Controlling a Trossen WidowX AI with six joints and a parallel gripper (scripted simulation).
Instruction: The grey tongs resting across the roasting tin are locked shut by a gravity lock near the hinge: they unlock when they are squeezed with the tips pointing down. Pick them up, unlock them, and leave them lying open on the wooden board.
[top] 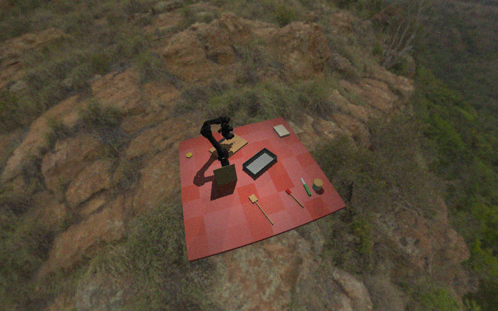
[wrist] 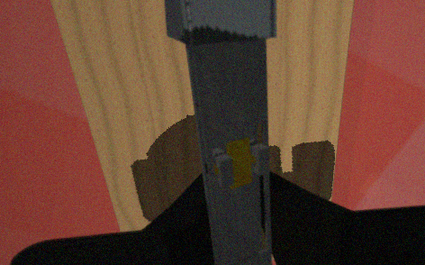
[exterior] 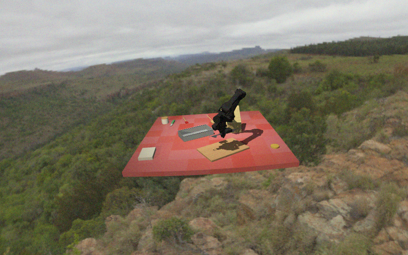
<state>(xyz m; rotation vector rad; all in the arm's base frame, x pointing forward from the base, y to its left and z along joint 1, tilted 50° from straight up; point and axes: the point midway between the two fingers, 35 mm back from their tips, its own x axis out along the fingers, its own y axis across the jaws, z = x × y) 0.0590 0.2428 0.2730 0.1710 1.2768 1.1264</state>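
Now: the yellow lock piece 40 mm above my gripper tip, 20 mm ahead of it and 10 mm to the left of it. From my gripper tip the other things lie so: roasting tin (310 mm to the right, 260 mm ahead, 80 mm below); wooden board (100 mm below); tan block (620 mm ahead, 90 mm below, 80 mm to the left).
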